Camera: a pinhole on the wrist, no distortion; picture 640 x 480 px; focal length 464.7 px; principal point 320.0 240.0 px. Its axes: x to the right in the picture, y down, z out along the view. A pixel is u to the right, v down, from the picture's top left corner.
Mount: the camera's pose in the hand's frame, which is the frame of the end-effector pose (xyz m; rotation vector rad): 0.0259 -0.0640 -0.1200 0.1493 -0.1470 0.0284
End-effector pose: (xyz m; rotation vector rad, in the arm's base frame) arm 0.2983 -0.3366 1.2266 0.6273 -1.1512 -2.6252
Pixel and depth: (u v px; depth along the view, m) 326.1 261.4 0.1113
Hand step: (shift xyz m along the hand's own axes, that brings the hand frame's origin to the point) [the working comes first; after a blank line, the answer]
In the camera's frame: 0.0015 0.0051 0.1113

0.0111 -0.0756 -0.0102
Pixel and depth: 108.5 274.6 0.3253
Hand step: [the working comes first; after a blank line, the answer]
In the camera's frame: -0.1481 0.0242 0.3253

-0.1682 -0.0915 0.1798
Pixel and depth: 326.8 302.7 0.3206
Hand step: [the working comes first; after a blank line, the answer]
In the camera's frame: 0.0047 0.0433 0.3206

-0.0173 -0.0693 0.2006
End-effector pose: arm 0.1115 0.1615 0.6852 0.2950 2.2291 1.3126
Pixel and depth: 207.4 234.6 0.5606
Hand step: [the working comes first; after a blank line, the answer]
In the camera's frame: -0.1358 -0.0065 0.5606

-0.1888 -0.1570 0.4073
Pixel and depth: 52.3 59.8 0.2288
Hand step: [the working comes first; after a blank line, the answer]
In the camera's frame: -0.1318 -0.0887 0.2288

-0.1339 -0.1884 0.0713
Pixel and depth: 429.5 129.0 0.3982
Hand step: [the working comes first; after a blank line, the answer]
In the camera's frame: 0.0938 -0.0951 0.3982

0.0651 -0.2162 0.2695
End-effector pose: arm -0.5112 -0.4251 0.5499 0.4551 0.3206 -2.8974
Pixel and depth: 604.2 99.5 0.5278
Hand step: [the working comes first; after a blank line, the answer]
In the camera's frame: 0.3228 -0.1596 0.5278

0.2754 -0.2955 0.4207
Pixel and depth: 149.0 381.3 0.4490
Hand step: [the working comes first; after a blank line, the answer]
In the camera's frame: -0.1652 0.1365 0.4490

-0.2074 0.0006 0.3147
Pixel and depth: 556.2 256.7 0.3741
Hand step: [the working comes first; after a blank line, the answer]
In the camera's frame: 0.1901 0.0134 0.3741

0.1596 -0.1036 0.2760
